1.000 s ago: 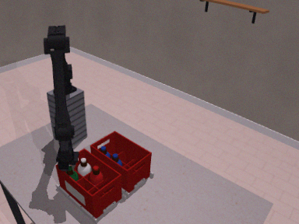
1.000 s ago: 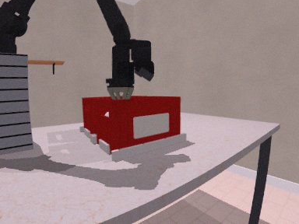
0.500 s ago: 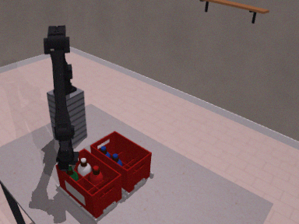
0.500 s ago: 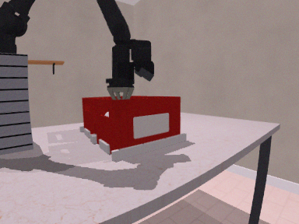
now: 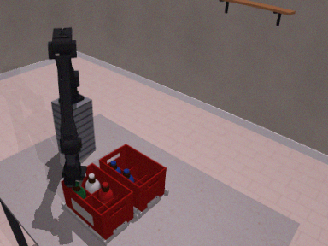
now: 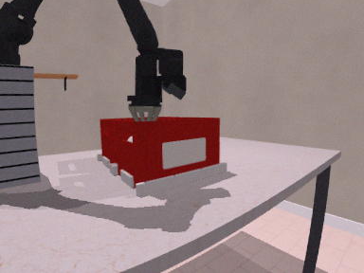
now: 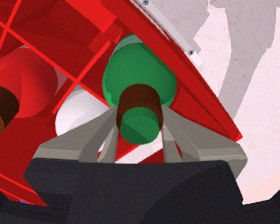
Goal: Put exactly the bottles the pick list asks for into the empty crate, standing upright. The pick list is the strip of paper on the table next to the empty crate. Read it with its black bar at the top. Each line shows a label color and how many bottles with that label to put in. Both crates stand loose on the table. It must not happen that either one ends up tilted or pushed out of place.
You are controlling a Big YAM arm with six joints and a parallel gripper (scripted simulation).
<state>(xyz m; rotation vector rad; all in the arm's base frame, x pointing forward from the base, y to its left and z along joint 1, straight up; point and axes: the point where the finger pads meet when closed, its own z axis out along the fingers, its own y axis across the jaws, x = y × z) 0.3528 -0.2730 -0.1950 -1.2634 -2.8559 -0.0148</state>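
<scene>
My hand is 60 mm above the green-label bottle. Round my hand: blue bottle: 220 mm to the left, 60 mm below, 20 mm ahead; then white-label bottle: 80 mm to the left, 60 mm below, 10 mm ahead; then red-label bottle: 100 mm ahead, 80 mm to the left, 60 mm below.
</scene>
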